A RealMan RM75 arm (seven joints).
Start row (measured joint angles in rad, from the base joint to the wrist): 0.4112 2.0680 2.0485 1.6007 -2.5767 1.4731 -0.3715
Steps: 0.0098 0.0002 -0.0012 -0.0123 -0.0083 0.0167 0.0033; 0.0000 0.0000 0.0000 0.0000 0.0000 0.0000 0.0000; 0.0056 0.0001 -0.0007 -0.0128 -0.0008 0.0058 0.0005; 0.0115 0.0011 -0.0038 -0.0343 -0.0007 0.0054 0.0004; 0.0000 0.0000 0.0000 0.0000 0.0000 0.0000 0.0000; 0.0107 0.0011 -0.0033 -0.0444 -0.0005 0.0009 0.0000; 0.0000 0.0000 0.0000 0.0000 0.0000 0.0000 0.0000; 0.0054 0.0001 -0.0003 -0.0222 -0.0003 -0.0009 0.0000; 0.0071 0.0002 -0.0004 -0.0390 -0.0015 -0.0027 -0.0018; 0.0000 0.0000 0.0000 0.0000 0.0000 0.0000 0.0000
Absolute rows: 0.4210 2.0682 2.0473 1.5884 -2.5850 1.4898 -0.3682; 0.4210 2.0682 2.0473 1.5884 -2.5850 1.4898 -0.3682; 0.4266 2.0683 2.0466 1.5756 -2.5858 1.4956 -0.3677; 0.4381 2.0694 2.0428 1.5413 -2.5865 1.5010 -0.3673; 0.4381 2.0694 2.0428 1.5413 -2.5865 1.5010 -0.3673; 0.4488 2.0705 2.0395 1.4969 -2.5870 1.5019 -0.3673; 0.4488 2.0705 2.0395 1.4969 -2.5870 1.5019 -0.3673; 0.4542 2.0706 2.0392 1.4747 -2.5873 1.5010 -0.3673; 0.4613 2.0708 2.0388 1.4357 -2.5888 1.4983 -0.3691; 0.4613 2.0708 2.0388 1.4357 -2.5888 1.4983 -0.3691
